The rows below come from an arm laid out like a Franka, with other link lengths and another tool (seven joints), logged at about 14 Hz.
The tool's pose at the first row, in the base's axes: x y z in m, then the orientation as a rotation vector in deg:
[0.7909 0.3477 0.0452 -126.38 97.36 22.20]
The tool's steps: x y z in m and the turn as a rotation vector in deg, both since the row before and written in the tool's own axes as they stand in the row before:
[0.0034 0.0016 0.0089 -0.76 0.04 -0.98]
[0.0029 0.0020 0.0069 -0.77 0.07 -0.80]
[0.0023 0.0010 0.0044 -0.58 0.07 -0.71]
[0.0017 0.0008 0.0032 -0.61 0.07 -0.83]
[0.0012 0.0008 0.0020 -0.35 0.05 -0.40]
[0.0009 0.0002 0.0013 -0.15 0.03 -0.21]
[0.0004 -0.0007 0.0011 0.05 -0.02 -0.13]
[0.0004 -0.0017 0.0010 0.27 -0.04 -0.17]
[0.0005 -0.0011 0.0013 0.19 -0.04 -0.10]
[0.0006 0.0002 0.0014 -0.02 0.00 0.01]
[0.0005 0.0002 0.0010 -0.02 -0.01 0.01]
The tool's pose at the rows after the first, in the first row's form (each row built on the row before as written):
[0.7901 0.3480 0.0356 -127.69 96.36 22.62]
[0.7888 0.3478 0.0280 -128.88 95.57 23.06]
[0.7883 0.3473 0.0230 -129.86 94.85 23.35]
[0.7879 0.3469 0.0193 -130.95 93.98 23.64]
[0.7874 0.3464 0.0169 -131.52 93.57 23.81]
[0.7874 0.3461 0.0153 -131.80 93.35 23.87]
[0.7881 0.3464 0.0142 -131.85 93.17 23.82]
[0.7898 0.3470 0.0132 -131.75 92.90 23.58]
[0.7909 0.3474 0.0119 -131.66 92.73 23.43]
[0.7908 0.3474 0.0104 -131.67 92.75 23.45]
[0.7907 0.3473 0.0093 -131.67 92.76 23.48]

